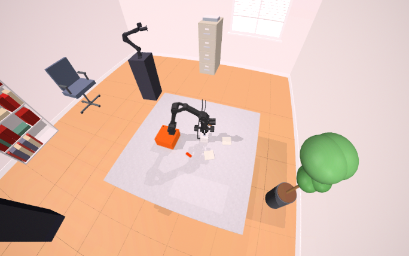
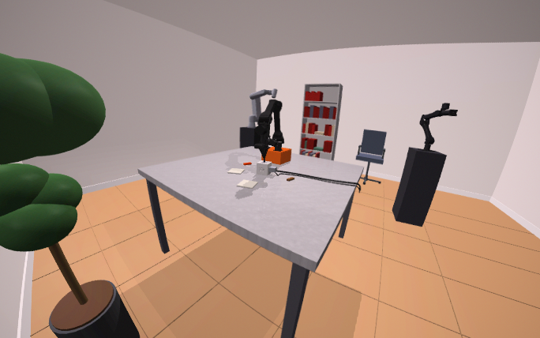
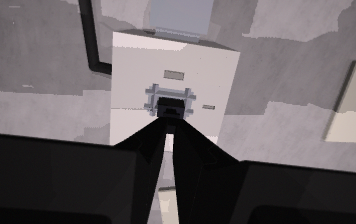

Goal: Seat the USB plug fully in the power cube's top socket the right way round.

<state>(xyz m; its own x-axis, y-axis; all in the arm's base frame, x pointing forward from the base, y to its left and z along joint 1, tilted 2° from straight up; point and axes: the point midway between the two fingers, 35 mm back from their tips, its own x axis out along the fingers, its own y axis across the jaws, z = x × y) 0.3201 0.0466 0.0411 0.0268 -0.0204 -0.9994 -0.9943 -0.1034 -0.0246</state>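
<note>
My gripper tip is now 2 cm above the black usb plug. Also, from my gripper tip: red block: 11 cm behind, 21 cm to the right, 10 cm below; then usb socket: 4 cm below; then brown block: 2 cm ahead, 20 cm to the left, 10 cm below.
</note>
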